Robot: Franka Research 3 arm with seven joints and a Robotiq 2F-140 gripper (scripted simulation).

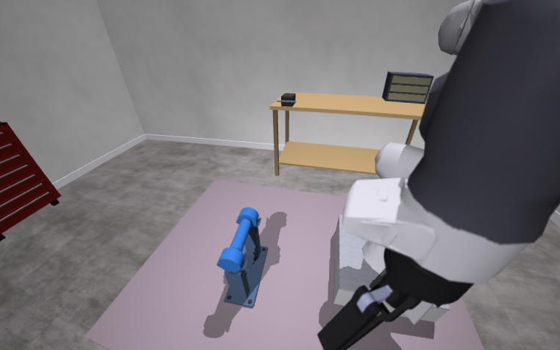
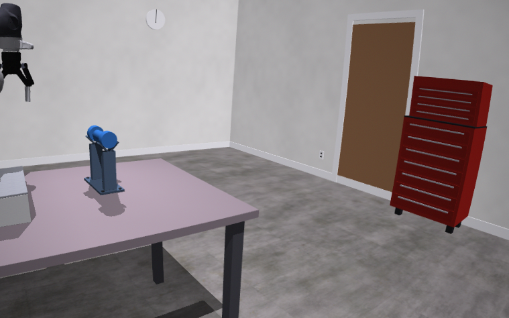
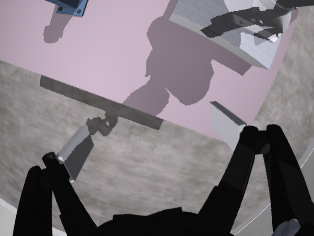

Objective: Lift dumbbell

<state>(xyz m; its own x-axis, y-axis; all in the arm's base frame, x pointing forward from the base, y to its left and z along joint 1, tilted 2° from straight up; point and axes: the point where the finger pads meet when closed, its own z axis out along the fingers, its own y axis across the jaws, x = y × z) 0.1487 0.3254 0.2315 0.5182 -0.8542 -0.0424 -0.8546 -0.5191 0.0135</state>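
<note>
Right now the blue dumbbell is 320 mm ahead of my hand, 230 mm to the right of it and 130 mm below it. From my hand the other things lie so: dark blue cradle: 320 mm ahead, 250 mm below, 230 mm to the right.
</note>
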